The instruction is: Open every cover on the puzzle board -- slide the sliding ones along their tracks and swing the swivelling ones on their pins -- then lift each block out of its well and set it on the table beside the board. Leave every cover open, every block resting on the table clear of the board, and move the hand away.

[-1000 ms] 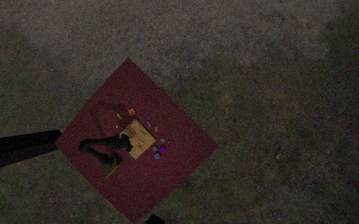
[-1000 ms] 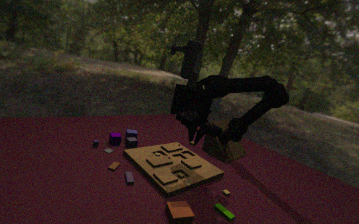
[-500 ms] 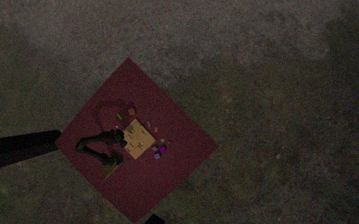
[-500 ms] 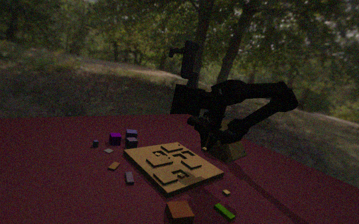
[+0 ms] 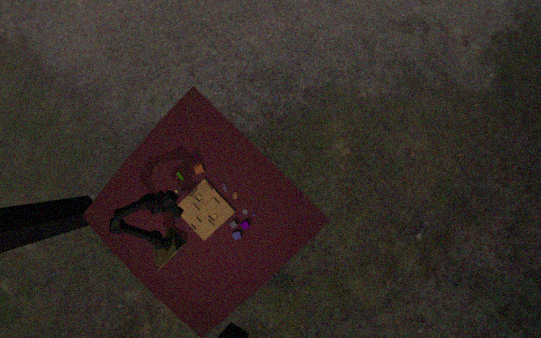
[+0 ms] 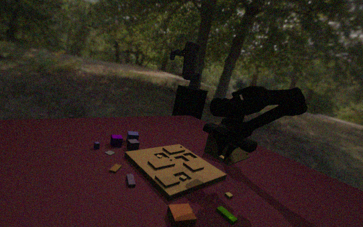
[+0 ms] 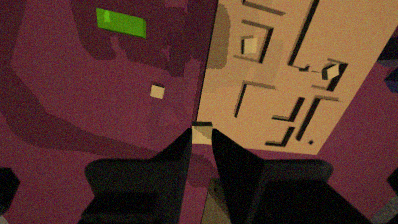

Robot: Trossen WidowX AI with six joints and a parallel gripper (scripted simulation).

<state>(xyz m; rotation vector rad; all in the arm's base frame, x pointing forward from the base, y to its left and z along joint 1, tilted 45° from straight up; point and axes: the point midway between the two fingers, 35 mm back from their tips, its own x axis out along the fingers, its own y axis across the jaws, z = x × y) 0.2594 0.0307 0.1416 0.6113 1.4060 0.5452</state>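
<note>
Right now my gripper tip is 12 cm short of the green bar, 11 cm to the right of it and 10 cm above it. From my gripper tip the other things lie so: orange block 24 cm ahead, 4 cm to the left, 10 cm below; then flat orange tile 25 cm ahead, 26 cm to the right, 11 cm below; then grey bar 25 cm ahead, 17 cm to the right, 10 cm below.
</note>
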